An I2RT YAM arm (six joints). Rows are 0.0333 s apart.
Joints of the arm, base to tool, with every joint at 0 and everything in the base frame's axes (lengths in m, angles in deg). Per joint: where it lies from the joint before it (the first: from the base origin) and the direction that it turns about. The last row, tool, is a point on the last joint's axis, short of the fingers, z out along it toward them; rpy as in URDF.
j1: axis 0 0 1 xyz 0 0 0.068
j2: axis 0 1 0 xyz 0.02 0.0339 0.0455
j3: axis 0 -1 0 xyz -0.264 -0.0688 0
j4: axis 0 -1 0 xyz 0.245 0.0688 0.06
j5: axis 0 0 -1 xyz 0.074 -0.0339 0.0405
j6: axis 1 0 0 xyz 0.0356 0 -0.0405
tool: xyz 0 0 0 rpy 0 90 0
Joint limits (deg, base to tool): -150..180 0..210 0..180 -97..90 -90..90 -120..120
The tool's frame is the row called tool.
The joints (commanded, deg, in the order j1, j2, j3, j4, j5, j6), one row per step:
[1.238, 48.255, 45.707, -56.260, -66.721, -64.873]
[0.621, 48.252, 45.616, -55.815, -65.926, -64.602]
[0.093, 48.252, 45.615, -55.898, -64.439, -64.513]
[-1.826, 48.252, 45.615, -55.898, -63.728, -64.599]
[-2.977, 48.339, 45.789, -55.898, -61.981, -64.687]
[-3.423, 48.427, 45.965, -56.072, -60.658, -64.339]
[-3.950, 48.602, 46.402, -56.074, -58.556, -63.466]
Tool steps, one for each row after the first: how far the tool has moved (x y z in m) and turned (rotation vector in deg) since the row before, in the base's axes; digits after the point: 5 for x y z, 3 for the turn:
[0.00115, -0.00166, -0.00049, -0.620, -0.119, -1.124]
[0.00064, -0.00166, -0.00079, -1.249, 0.157, -1.337]
[0.00121, -0.00485, -0.00034, -0.627, -0.068, -2.258]
[0.00134, -0.00335, -0.00011, -1.516, -0.102, -2.030]
[0.00065, -0.00152, -0.00004, -1.017, 0.449, -1.280]
[0.00147, -0.00205, 0.00092, -1.524, 0.592, -2.004]

